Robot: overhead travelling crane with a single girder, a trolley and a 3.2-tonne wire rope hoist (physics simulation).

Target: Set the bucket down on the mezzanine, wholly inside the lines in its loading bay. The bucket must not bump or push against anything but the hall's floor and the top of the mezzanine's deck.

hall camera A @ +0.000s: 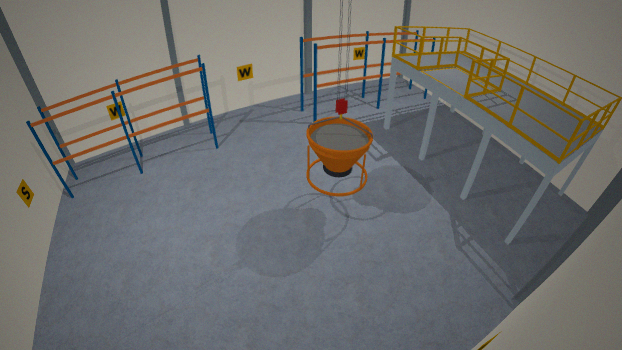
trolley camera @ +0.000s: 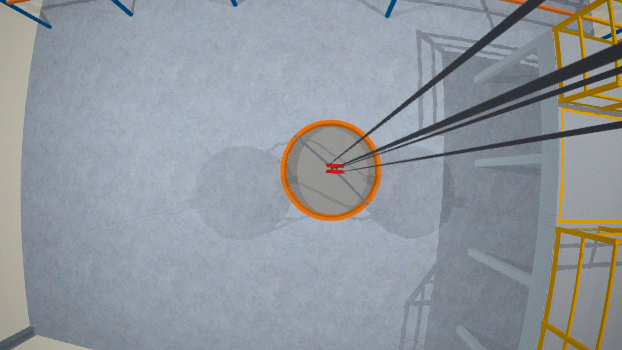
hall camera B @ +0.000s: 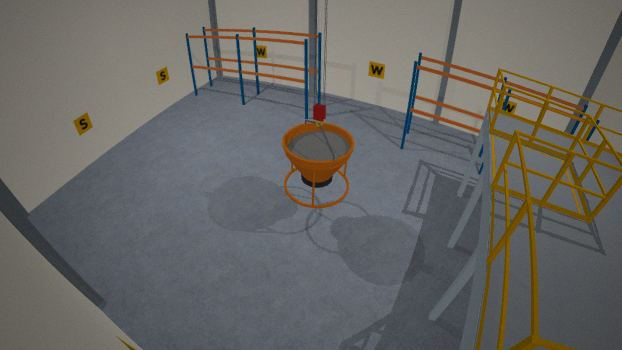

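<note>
The orange bucket [hall camera A: 340,156] [hall camera B: 316,167] [trolley camera: 331,218] hangs upright from my red hook block, my gripper [hall camera A: 341,107] [hall camera B: 319,113] [trolley camera: 335,169], which is shut on its bail. Its foot ring is off the floor, with its shadows lying apart from it. The grey mezzanine [hall camera A: 500,129] [hall camera B: 575,300] [trolley camera: 547,165] stands to the right, apart from the bucket. The yellow line of the loading bay [hall camera A: 440,81] [trolley camera: 561,165] shows at the deck's near edge, level with the bucket in the trolley view. The bay's far side is out of that view. I cannot tell the exact height of the foot ring against the deck.
Yellow railings [hall camera A: 515,107] [hall camera B: 534,270] [trolley camera: 580,270] stand on the deck on both sides of the bay. Slanting in view, grey legs [hall camera A: 429,125] [trolley camera: 505,162] carry it. Two blue and orange racks stand by the W wall, one left [hall camera A: 127,132] [hall camera B: 240,70], one right [hall camera A: 315,82] [hall camera B: 407,117].
</note>
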